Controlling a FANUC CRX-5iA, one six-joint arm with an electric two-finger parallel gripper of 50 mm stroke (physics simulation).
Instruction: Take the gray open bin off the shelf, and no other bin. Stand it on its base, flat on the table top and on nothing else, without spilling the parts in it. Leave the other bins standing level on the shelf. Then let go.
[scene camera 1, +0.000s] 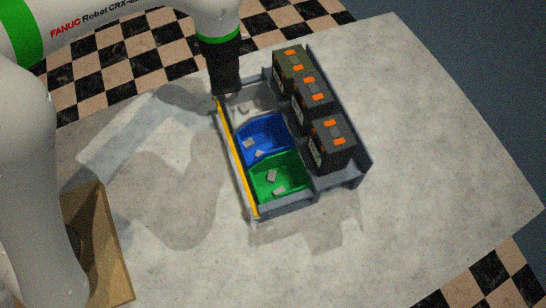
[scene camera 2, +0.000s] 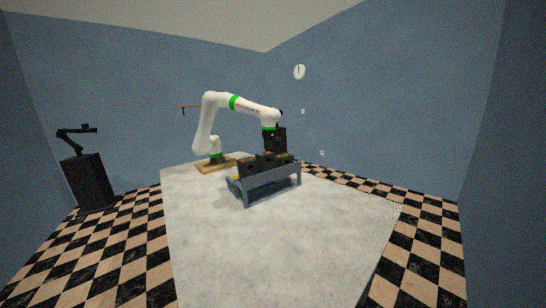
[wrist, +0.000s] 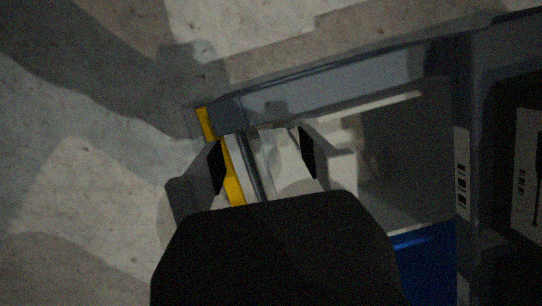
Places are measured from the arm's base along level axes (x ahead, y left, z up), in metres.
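Where they show: gripper, fingertip midpoint: (scene camera 1: 227, 95) (wrist: 261, 149); arm's base at its link origin: (scene camera 2: 217, 161).
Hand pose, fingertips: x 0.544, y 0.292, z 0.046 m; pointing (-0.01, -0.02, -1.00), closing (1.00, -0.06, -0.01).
Each offset is from my fingertips to the top centre of the thing. "*": to the spot under its first point. Level surfaces: height alone.
The gray open bin {dx +0.076, dy -0.037, dz +0.003 m} (scene camera 1: 260, 95) (wrist: 410, 150) stands on the lower front level of the shelf (scene camera 1: 287, 204) (scene camera 2: 272, 176) (wrist: 330, 91), at the end of the row, beside the blue bin {dx +0.082, dy -0.149, dz +0.003 m} (scene camera 1: 270, 131) (wrist: 425, 260). Small gray parts lie in it. The green bin {dx +0.087, dy -0.261, dz +0.003 m} (scene camera 1: 295, 175) is beyond the blue one. My gripper (scene camera 1: 226, 95) (wrist: 261, 149) is open and empty at the gray bin's front. In the wrist view one finger is outside the yellow strip {* dx -0.027, dy -0.030, dz -0.013 m} (wrist: 235, 189) and the other is over the bin's inside, with the front wall between them. Exact fingertip height is unclear. In scene camera 2 the fingertips are hidden.
On the upper level behind the bins stand an olive case {dx +0.173, dy -0.031, dz +0.121 m} (scene camera 1: 295, 60) (scene camera 2: 285, 159) and two dark cases {dx +0.175, dy -0.150, dz +0.156 m} (scene camera 1: 312, 90) {dx +0.182, dy -0.262, dz +0.146 m} (scene camera 1: 335, 131) with orange latches. The shelf's end panel is close beside the gripper. The arm's wooden base plate (scene camera 1: 112, 250) (scene camera 2: 202, 166) is on the table {dz -0.078 m} (scene camera 1: 425, 200) (scene camera 2: 280, 240).
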